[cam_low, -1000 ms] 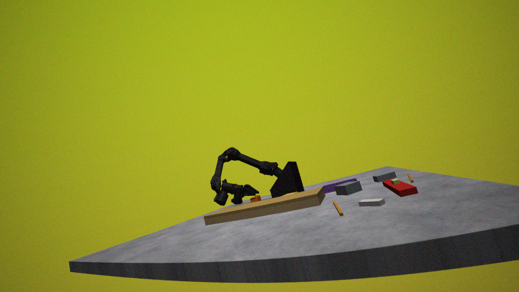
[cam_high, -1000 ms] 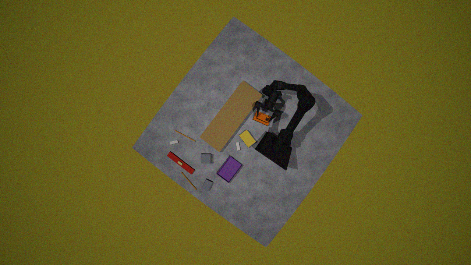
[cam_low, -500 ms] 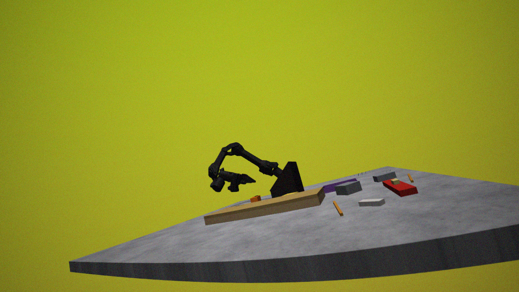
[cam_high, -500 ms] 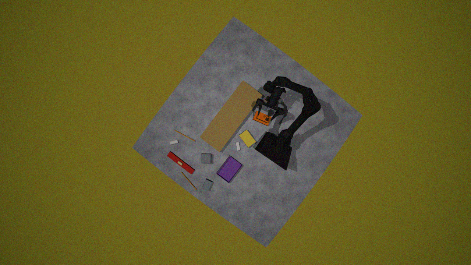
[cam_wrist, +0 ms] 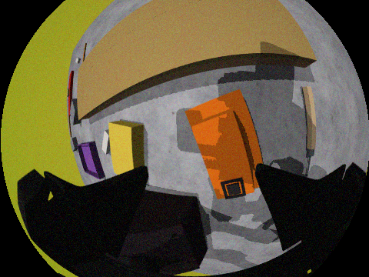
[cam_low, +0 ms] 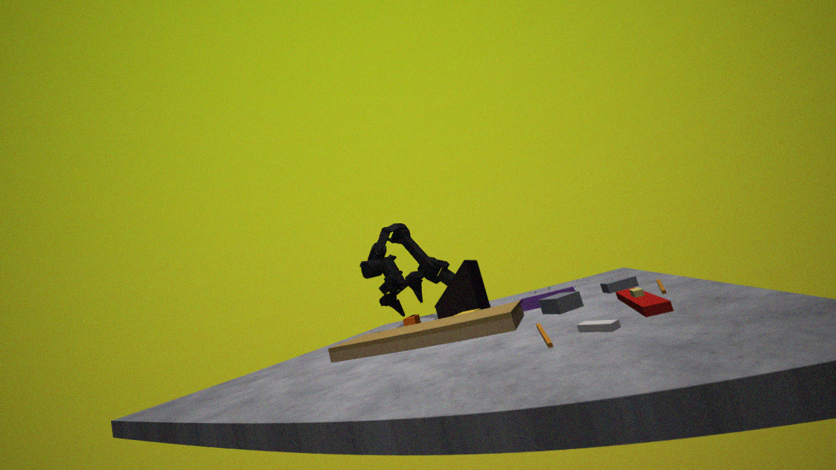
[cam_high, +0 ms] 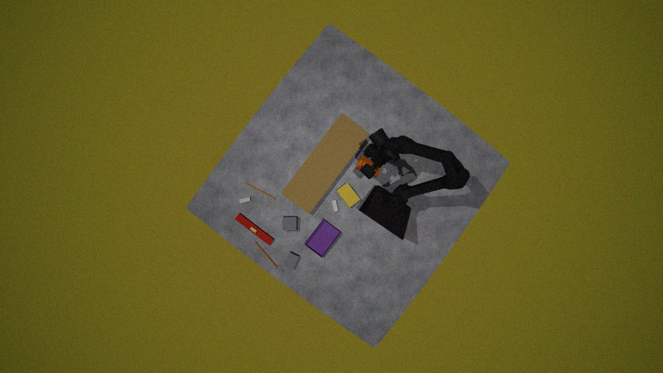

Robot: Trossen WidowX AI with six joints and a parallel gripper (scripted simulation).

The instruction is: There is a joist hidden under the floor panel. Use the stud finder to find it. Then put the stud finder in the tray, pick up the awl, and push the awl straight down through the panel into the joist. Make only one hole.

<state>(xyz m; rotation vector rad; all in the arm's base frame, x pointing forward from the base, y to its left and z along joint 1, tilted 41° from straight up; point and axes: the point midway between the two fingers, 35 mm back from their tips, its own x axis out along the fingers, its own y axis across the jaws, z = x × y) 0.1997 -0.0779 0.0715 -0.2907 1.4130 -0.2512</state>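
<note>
My gripper tip is now 40 mm above the orange stud finder, 20 mm to the left of it and 10 mm past it. Also, from my gripper tip: awl (140 mm to the right, 70 mm below, 10 mm ahead); yellow block (170 mm to the left, 60 mm below, 20 mm behind); purple tray (430 mm to the left, 70 mm below, 70 mm behind).
</note>
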